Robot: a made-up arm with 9 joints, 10 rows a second.
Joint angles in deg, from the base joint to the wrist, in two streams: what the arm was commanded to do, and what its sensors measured. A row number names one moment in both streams.
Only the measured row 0 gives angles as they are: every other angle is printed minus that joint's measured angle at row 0.
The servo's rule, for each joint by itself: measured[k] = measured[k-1] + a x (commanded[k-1-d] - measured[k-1]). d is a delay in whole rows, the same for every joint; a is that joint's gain. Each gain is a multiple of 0.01, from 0.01 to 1. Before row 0 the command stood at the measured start. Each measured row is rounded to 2 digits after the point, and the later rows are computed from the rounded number. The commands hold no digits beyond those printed.
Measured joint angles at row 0:
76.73 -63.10 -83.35 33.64 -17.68 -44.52 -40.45 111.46 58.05
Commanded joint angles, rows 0 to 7:
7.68 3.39 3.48 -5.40 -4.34 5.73 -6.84 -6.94 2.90
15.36 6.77 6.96 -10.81 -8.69 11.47 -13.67 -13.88 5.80
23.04 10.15 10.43 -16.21 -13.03 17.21 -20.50 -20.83 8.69
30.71 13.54 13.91 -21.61 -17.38 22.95 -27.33 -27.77 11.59
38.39 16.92 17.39 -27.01 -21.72 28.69 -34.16 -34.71 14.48
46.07 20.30 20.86 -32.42 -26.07 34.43 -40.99 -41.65 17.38
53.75 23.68 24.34 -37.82 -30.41 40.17 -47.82 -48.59 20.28
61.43 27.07 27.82 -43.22 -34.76 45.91 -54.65 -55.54 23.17
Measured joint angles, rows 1 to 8:
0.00 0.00 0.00 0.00 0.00 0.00 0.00 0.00 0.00
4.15 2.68 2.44 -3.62 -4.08 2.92 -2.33 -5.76 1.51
10.20 5.91 5.60 -8.44 -8.41 7.28 -6.19 -12.50 3.74
17.13 9.26 8.98 -13.65 -12.75 12.34 -11.06 -19.41 6.31
24.46 12.64 12.43 -18.98 -17.10 17.75 -16.59 -26.35 9.06
31.98 16.02 15.90 -24.36 -21.44 23.33 -22.56 -33.29 11.88
39.59 19.40 19.37 -29.76 -25.79 28.99 -28.83 -40.23 14.74
47.24 22.78 22.85 -35.16 -30.13 34.69 -35.29 -47.17 17.62
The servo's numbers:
d 1
a 0.54 0.79 0.70 0.67 0.94 0.51 0.34 0.83 0.52

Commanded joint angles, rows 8 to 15:
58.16 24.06 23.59 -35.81 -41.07 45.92 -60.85 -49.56 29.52
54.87 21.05 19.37 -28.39 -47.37 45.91 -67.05 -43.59 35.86
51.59 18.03 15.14 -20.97 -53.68 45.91 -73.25 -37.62 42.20
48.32 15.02 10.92 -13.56 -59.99 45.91 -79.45 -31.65 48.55
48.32 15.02 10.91 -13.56 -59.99 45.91 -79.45 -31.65 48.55
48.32 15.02 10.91 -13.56 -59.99 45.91 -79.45 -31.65 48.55
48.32 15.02 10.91 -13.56 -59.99 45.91 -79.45 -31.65 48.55
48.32 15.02 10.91 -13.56 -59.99 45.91 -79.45 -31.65 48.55
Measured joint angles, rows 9 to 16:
54.90 26.17 26.33 -40.56 -34.48 40.41 -41.87 -54.12 20.51
56.66 24.50 24.41 -37.38 -40.67 43.22 -48.32 -50.34 25.20
55.69 21.77 20.88 -31.36 -46.97 44.59 -54.69 -44.74 30.74
53.48 18.82 16.86 -24.40 -53.28 45.26 -61.00 -38.83 36.70
50.69 15.82 12.70 -17.14 -59.59 45.59 -67.27 -32.87 42.86
49.41 15.19 11.45 -14.74 -59.97 45.75 -71.41 -31.86 45.82
48.82 15.06 11.07 -13.95 -59.99 45.83 -74.14 -31.69 47.24
48.55 15.03 10.96 -13.69 -59.99 45.87 -75.95 -31.66 47.92

